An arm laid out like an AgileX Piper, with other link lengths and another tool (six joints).
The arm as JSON. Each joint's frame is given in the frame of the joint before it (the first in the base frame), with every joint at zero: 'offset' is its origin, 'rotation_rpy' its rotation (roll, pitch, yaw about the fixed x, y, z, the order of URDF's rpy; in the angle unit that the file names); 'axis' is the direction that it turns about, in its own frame. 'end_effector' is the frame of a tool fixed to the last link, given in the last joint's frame.
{
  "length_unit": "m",
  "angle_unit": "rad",
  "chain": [
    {
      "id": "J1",
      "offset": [
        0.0,
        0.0,
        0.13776
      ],
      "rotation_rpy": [
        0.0,
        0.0,
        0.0
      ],
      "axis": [
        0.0,
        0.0,
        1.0
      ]
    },
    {
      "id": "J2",
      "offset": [
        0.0,
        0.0,
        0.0
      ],
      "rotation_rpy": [
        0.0,
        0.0,
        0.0
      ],
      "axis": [
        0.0,
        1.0,
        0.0
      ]
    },
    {
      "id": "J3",
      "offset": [
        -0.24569,
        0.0,
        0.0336
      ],
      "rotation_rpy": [
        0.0,
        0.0,
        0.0
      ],
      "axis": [
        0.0,
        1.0,
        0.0
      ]
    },
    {
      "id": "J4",
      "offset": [
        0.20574,
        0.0,
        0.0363
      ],
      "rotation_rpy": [
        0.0,
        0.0,
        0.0
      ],
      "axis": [
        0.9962,
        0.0,
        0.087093
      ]
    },
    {
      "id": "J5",
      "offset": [
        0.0,
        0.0,
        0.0
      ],
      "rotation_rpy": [
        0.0,
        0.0,
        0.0
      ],
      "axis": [
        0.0,
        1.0,
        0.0
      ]
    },
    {
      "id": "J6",
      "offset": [
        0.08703,
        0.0,
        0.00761
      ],
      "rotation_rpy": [
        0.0,
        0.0,
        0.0
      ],
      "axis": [
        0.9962,
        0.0,
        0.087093
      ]
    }
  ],
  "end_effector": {
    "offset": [
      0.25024,
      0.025,
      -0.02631
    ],
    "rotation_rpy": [
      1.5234,
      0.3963,
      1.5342
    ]
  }
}
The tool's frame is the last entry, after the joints.
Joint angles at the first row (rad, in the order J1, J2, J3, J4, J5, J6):
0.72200, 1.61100, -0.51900, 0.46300, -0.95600, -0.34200
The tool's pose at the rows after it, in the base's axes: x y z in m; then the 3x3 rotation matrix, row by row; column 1 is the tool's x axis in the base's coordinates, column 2 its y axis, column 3 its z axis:
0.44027 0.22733 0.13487; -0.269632 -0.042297 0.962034; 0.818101 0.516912 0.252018; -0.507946 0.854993 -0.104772
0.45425 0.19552 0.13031; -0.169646 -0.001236 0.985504; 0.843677 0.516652 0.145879; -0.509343 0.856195 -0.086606
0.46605 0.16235 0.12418; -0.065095 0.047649 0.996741; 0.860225 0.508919 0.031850; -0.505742 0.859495 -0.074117
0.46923 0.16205 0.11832; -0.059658 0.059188 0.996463; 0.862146 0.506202 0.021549; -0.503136 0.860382 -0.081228
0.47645 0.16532 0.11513; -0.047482 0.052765 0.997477; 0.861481 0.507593 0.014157; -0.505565 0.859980 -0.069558
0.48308 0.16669 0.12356; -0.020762 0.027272 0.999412; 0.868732 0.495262 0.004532; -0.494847 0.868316 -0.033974
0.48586 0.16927 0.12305; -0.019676 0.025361 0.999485; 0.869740 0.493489 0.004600; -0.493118 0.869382 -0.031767
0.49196 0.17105 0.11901; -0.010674 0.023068 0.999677; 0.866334 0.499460 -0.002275; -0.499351 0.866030 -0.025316
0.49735 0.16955 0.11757; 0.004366 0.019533 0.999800; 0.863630 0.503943 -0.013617; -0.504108 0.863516 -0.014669
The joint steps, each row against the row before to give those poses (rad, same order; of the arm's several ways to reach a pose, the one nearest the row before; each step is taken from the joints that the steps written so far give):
0.02502, 0.05099, -0.00002, 0.08003, -0.09698, -0.05203
0.00096, 0.06001, 0.00002, 0.09694, -0.09601, -0.00896
0.00002, 0.06597, -0.01500, 0.10303, -0.08199, 0.00097
-0.00001, 0.02801, -0.01701, 0.01000, -0.00400, 0.00700
0.00001, 0.05302, -0.03401, 0.00001, -0.02700, 0.01000
-0.00002, 0.03099, -0.02599, -0.00002, -0.04100, 0.01601
0.00001, 0.01399, -0.01697, 0.00000, -0.00001, 0.00001
-0.00299, 0.04203, -0.03099, 0.00001, -0.01504, 0.00003
-0.00601, 0.03198, -0.02302, 0.00099, -0.01797, -0.00003

